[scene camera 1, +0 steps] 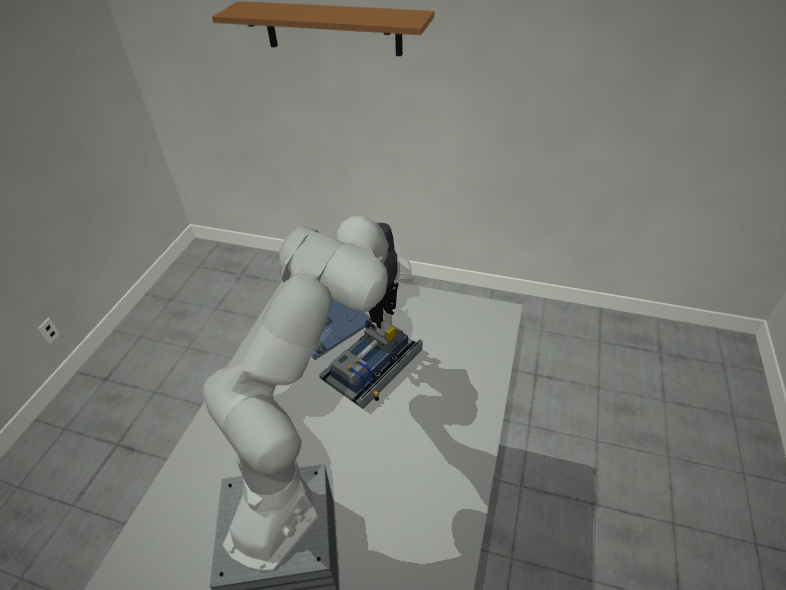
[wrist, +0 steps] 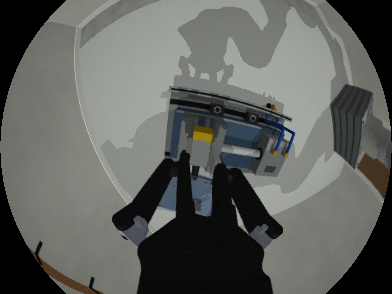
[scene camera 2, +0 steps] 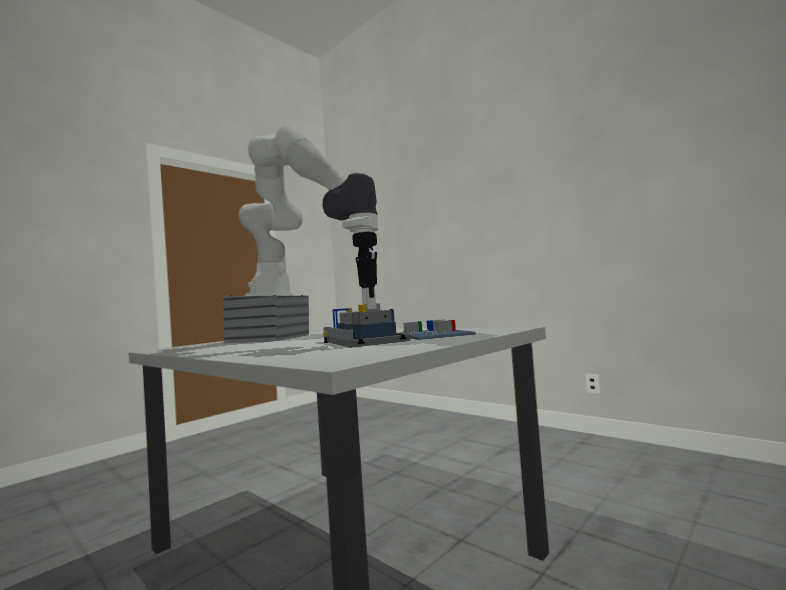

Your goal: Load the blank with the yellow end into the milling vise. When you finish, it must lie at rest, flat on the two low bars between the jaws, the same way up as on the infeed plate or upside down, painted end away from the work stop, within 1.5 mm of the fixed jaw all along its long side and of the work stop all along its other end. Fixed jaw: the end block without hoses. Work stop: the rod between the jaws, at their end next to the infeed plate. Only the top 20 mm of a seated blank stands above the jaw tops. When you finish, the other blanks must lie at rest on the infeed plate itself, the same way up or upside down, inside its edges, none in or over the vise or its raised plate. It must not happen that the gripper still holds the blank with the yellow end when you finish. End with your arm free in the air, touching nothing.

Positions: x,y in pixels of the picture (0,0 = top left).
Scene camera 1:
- my gripper: 384,330
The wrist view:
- my gripper: 200,147
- yellow-ended blank: 203,137
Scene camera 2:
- my gripper: 369,309
